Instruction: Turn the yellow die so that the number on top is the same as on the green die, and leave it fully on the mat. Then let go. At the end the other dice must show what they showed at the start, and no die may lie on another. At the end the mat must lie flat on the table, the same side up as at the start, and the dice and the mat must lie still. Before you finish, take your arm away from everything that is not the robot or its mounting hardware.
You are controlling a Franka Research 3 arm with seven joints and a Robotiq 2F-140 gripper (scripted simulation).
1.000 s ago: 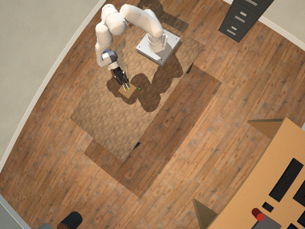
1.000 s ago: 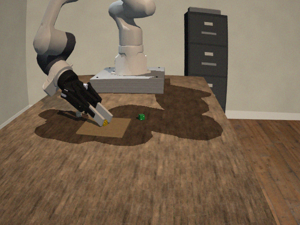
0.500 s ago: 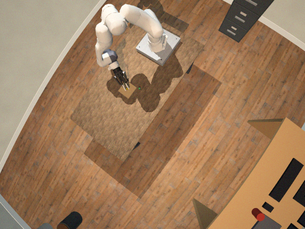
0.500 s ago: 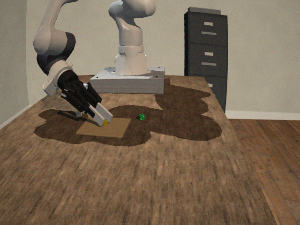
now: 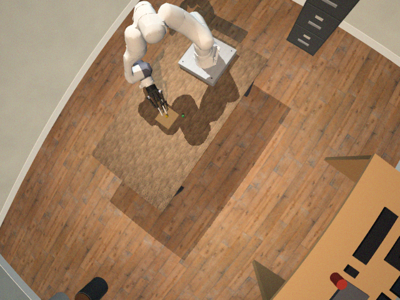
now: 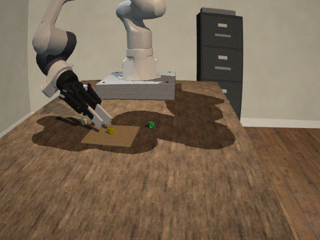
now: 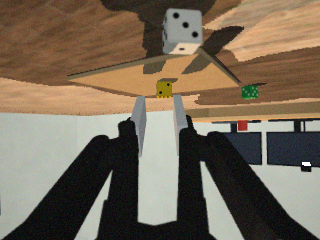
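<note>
Now: hand 3 cm short of the yellow die, 4 cm to the right of it and 4 cm above it. Round my hand: white die: 7 cm behind, 6 cm to the right, 4 cm below; tan mat: 3 cm ahead, 4 cm to the left, 5 cm below; green die: 2 cm behind, 15 cm to the left, 4 cm below.
</note>
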